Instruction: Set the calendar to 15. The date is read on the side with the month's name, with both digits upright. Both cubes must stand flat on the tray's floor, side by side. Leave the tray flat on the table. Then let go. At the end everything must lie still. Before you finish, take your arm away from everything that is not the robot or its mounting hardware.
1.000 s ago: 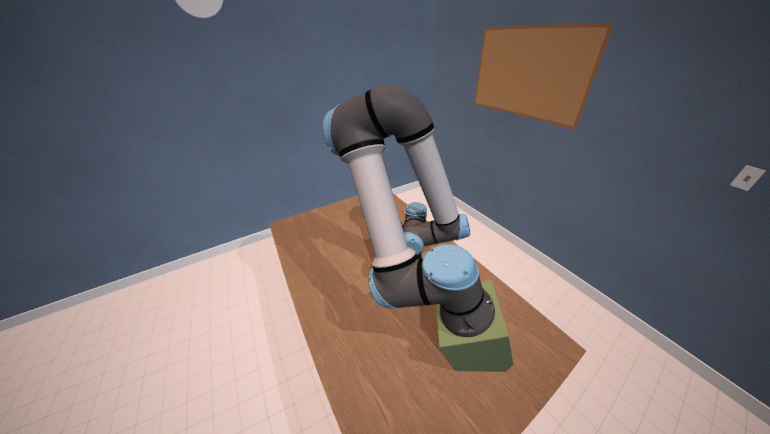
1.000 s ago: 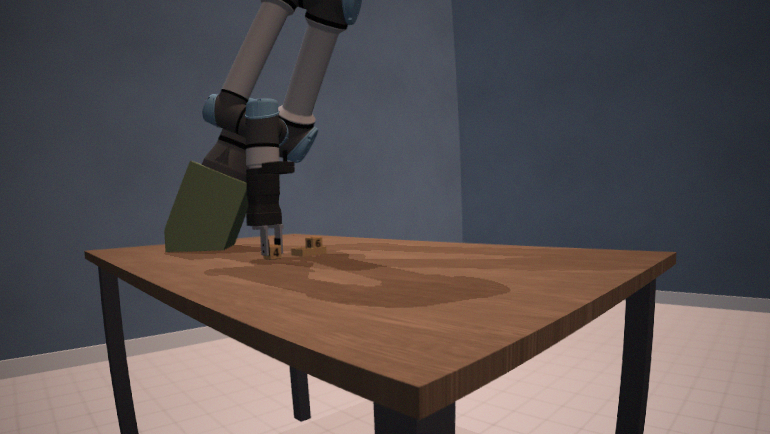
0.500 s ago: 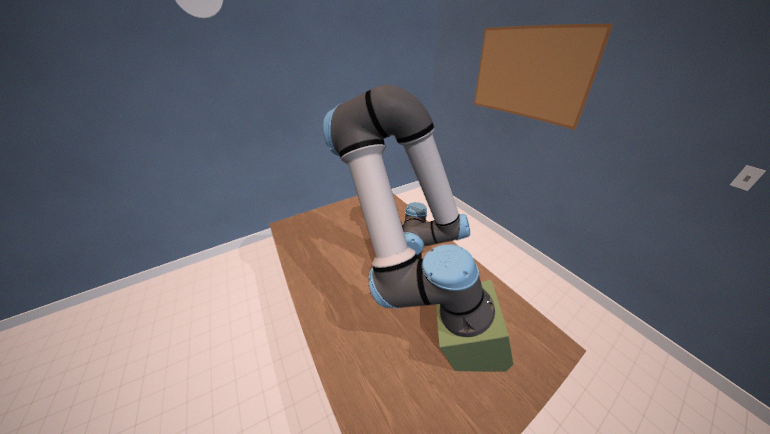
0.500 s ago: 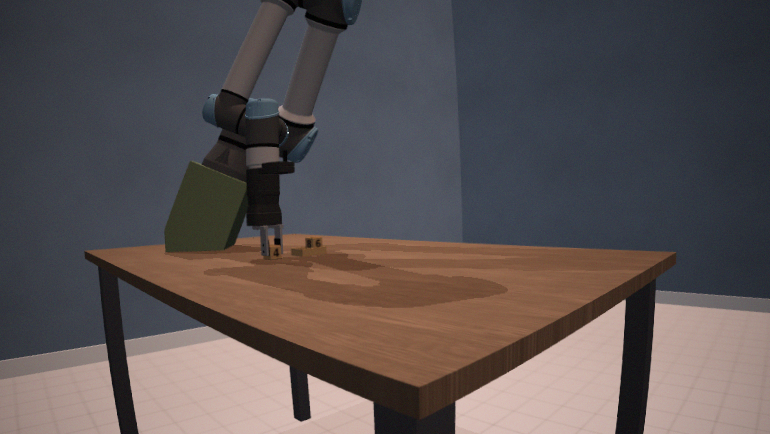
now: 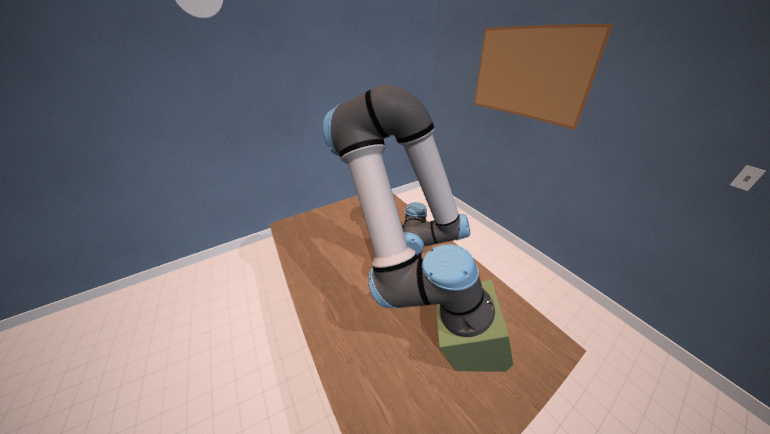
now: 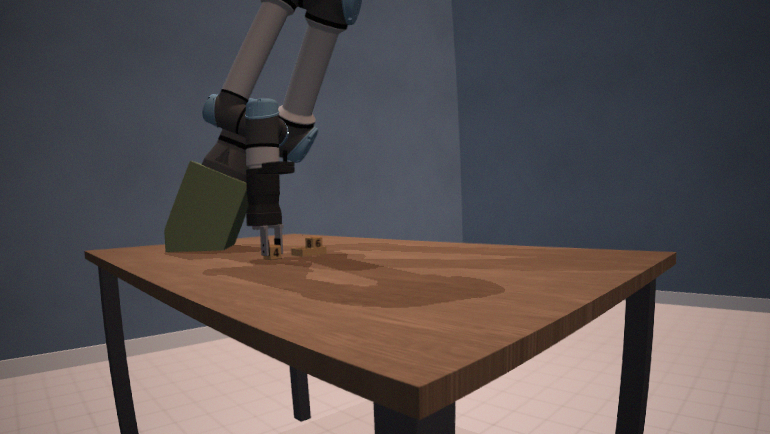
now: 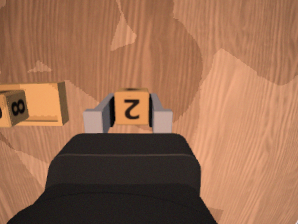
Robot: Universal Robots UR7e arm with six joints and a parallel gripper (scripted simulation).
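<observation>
The wooden cube lies 1 cm below my hand. Also, from my hand: wooden tray (11 cm to the left, 2 cm below, 1 cm behind).
</observation>
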